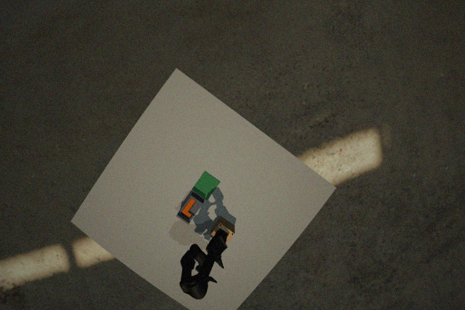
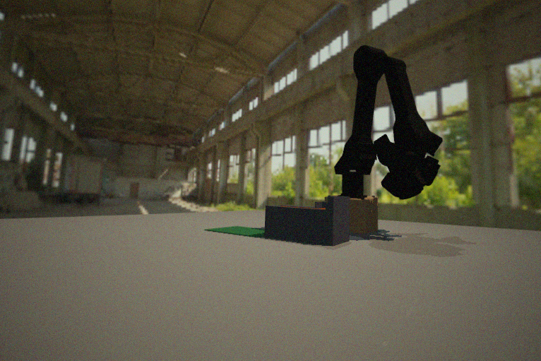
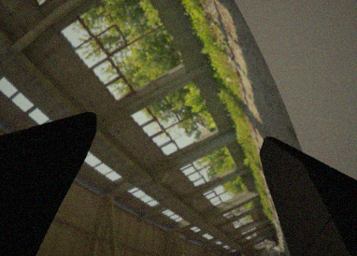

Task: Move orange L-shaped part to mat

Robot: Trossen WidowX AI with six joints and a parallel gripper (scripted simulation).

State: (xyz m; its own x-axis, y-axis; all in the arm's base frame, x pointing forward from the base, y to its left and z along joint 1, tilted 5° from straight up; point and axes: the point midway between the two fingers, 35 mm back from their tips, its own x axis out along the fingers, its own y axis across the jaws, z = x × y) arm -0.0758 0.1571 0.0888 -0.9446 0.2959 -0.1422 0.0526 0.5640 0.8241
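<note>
The orange L-shaped part lies 35 cm ahead of my gripper tip, 19 cm to the right of it and 13 cm below it. Also, from my gripper tip: green mat: 35 cm to the right, 34 cm ahead, 19 cm below.
</note>
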